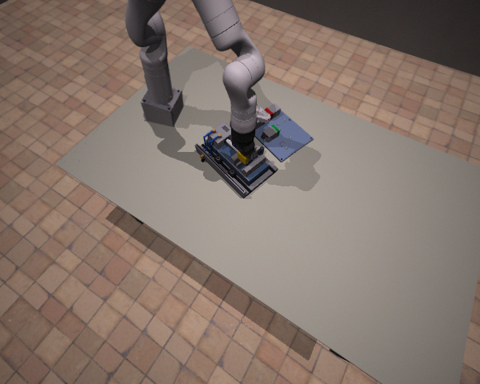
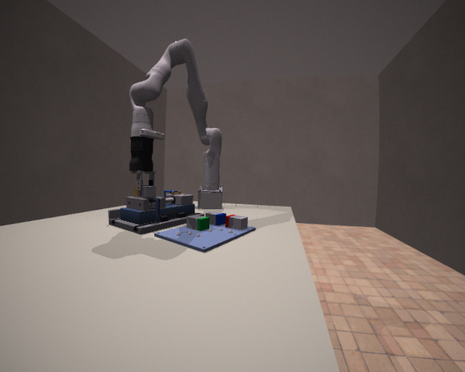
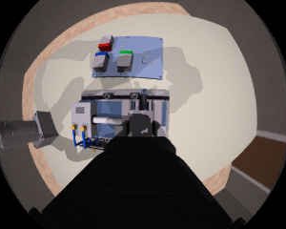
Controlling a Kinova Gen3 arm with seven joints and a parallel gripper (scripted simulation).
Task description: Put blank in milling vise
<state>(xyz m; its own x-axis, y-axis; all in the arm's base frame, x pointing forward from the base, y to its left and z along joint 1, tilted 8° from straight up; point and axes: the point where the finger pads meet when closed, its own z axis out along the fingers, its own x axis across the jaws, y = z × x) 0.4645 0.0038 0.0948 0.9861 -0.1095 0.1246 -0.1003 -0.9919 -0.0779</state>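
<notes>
The yellow-ended blank is 20 mm below my hand. From my hand the other things lie so: green-ended blank (200 mm to the left, 110 mm below, 30 mm behind); fixed jaw (60 mm below, 40 mm ahead); milling vise (100 mm below, 60 mm behind, 10 mm to the left).
</notes>
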